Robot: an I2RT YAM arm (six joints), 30 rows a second.
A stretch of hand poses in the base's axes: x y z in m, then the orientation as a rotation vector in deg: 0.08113, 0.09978, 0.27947, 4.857, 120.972, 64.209; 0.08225, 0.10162, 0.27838, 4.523, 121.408, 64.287; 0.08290, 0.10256, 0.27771, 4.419, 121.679, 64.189; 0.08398, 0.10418, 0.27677, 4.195, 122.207, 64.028; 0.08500, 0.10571, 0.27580, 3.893, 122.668, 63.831; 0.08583, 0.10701, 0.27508, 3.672, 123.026, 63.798; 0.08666, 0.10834, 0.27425, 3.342, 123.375, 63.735; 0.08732, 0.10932, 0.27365, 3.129, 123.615, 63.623; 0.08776, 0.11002, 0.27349, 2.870, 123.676, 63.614
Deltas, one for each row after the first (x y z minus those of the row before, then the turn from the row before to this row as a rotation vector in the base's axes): 0.00112, 0.00184, -0.00109, -0.183, 0.268, 0.384; 0.00065, 0.00094, -0.00067, -0.179, 0.164, 0.109; 0.00108, 0.00162, -0.00094, -0.335, 0.321, 0.240; 0.00102, 0.00153, -0.00097, -0.358, 0.228, 0.252; 0.00083, 0.00130, -0.00072, -0.195, 0.216, 0.239; 0.00083, 0.00133, -0.00083, -0.241, 0.163, 0.292; 0.00066, 0.00098, -0.00060, -0.206, 0.098, 0.163; 0.00044, 0.00070, -0.00016, -0.095, -0.040, 0.180
